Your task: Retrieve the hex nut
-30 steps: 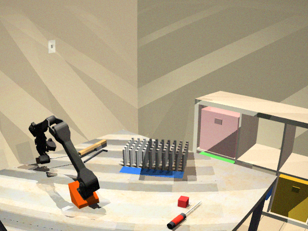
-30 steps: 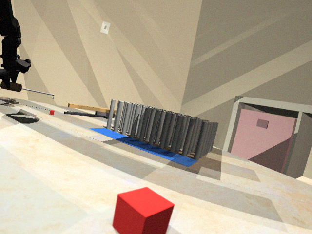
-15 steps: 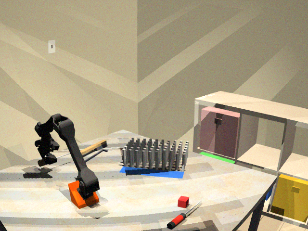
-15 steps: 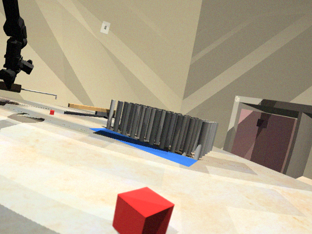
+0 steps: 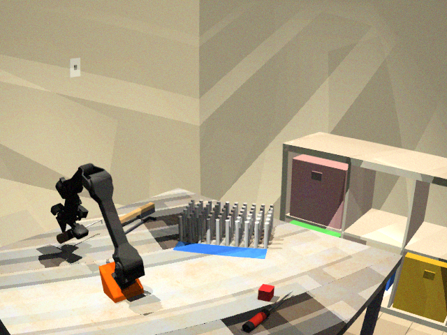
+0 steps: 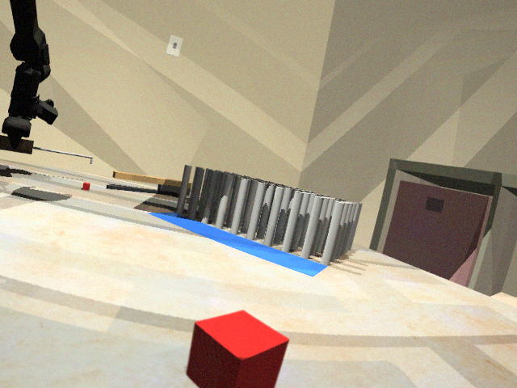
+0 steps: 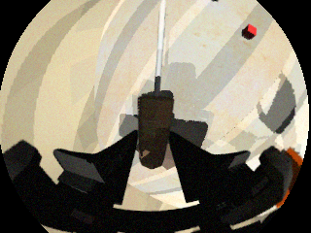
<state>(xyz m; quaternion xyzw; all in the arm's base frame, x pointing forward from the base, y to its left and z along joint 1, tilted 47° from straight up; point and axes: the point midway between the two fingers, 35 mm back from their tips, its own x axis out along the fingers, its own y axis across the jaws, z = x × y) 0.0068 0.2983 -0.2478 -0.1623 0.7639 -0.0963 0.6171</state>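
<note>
Now: gripper tip 100 mm short of the hook tool, 20 mm to the right of it and 10 mm above it. From my gripper tip the other things lie so: blue taped strip 460 mm ahead, 410 mm to the right, 70 mm below; tiny red cube 210 mm ahead, 100 mm to the right, 60 mm below; hex nut 580 mm ahead, 300 mm to the right, 70 mm below.
</note>
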